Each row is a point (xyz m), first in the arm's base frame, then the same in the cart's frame.
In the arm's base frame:
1: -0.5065 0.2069 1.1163
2: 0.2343 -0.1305 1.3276
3: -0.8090 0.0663 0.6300
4: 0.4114 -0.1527 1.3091
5: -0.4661 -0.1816 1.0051
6: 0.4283 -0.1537 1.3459
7: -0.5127 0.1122 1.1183
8: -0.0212 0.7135 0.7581
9: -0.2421 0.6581 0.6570
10: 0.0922 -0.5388 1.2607
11: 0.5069 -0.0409 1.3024
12: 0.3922 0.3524 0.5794
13: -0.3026 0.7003 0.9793
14: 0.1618 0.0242 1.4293
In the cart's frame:
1: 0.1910 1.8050 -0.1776
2: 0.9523 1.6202 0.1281
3: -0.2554 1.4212 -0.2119
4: 1.1134 1.5415 0.1202
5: 0.1844 1.5343 0.1250
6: 1.1413 1.5675 0.1340
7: 0.1836 1.7688 -0.0902
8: 0.5463 1.5651 -0.8384
9: 0.3034 1.5220 -0.8035
10: 0.7869 1.4341 0.4878
11: 1.2042 1.5540 0.0050
12: 0.8715 1.1355 -0.6312
13: 0.3511 1.8338 -0.7042
14: 0.9201 1.7942 0.0374

